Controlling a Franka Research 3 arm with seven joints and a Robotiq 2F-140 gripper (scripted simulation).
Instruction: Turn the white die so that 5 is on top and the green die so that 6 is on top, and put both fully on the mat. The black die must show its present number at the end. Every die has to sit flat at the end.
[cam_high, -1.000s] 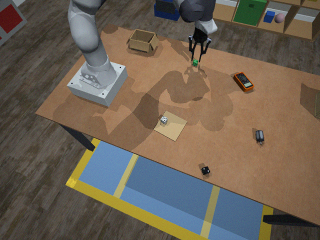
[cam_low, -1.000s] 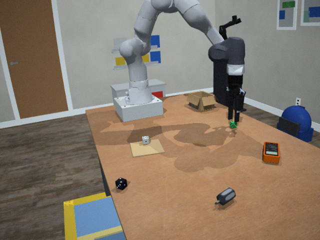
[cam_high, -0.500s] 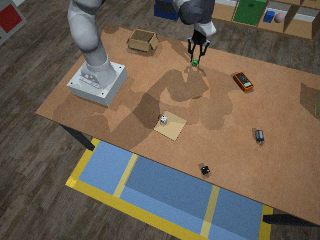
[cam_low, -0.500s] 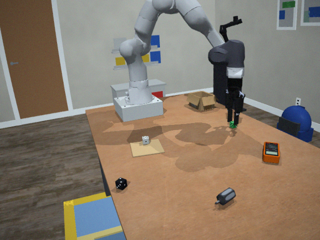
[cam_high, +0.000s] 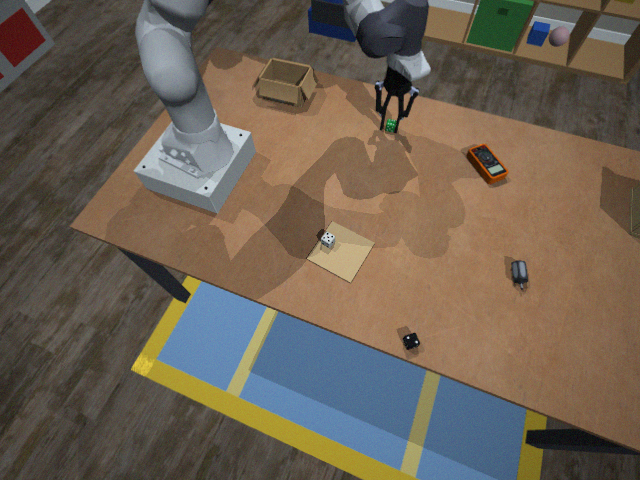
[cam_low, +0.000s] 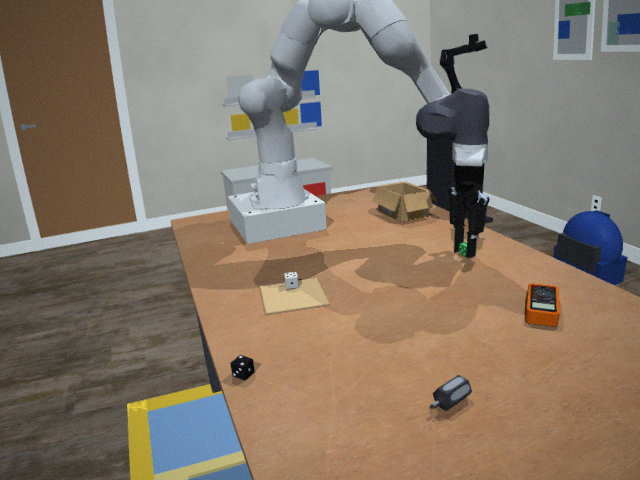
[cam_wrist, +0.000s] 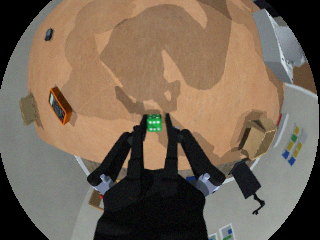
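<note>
My hand is 20 mm above the green die. The rest, counted from my hand: orange multimeter 330 mm ahead, 60 mm to the right, 20 mm below; cardboard box 390 mm behind, 60 mm to the left, 10 mm above; white die 480 mm to the right, 60 mm behind, 10 mm below.
</note>
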